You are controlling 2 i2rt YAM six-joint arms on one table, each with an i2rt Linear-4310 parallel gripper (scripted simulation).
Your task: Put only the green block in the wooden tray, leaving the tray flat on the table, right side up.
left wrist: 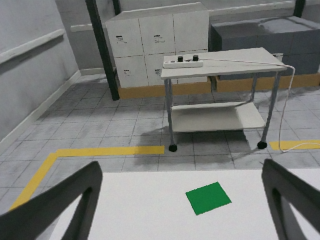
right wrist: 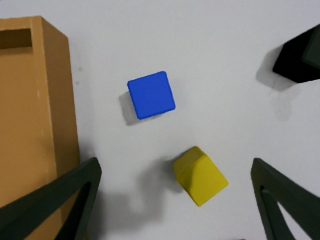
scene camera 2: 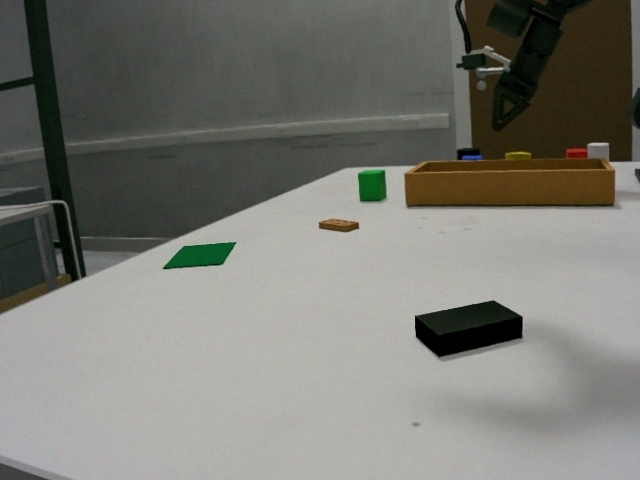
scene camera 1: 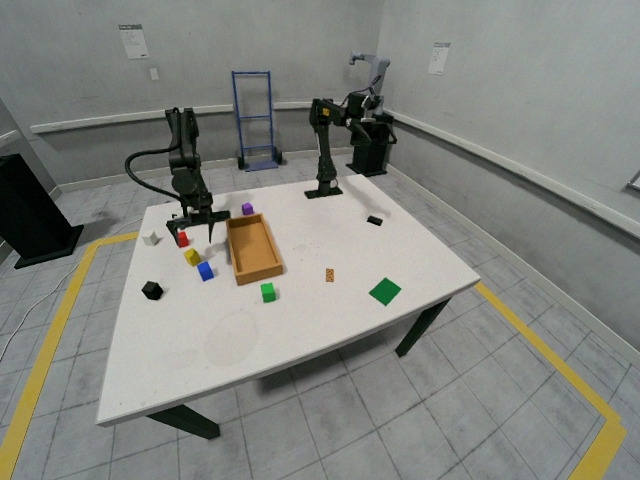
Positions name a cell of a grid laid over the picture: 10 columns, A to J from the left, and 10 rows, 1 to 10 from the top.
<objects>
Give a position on a flat green square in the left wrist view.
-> G9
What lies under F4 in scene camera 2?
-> A green block.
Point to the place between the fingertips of my right gripper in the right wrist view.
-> F7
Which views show the wooden tray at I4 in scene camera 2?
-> The right wrist view, scene camera 2 and scene camera 1 only.
</objects>
